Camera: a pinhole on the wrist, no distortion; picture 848 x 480 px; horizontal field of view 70.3 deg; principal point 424.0 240.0 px. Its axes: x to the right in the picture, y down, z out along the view. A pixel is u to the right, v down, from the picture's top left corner.
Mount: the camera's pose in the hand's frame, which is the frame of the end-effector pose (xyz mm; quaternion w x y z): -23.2 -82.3 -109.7 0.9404 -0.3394 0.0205 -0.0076
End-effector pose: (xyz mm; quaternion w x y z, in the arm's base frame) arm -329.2 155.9 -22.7 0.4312 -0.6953 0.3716 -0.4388
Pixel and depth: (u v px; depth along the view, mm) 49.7 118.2 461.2
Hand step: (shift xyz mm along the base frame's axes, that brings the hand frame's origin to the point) 173.7 292.8 -297.4
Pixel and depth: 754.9 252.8 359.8
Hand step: 188.6 -179.6 -119.3
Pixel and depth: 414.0 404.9 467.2
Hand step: 109.3 -55.3 -335.0
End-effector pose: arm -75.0 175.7 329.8 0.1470 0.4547 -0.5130 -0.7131
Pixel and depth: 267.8 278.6 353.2
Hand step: -108.2 86.9 199.6
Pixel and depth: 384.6 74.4 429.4
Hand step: -245.6 155.7 122.0
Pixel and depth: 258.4 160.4 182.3
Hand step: -6.8 65.3 50.0
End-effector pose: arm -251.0 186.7 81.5 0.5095 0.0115 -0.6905 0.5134
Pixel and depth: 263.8 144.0 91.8
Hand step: 59.5 -17.5 -8.6
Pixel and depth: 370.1 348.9 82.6
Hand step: 61.0 17.9 -9.4
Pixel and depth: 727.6 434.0 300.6
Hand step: -202.5 117.4 -21.7
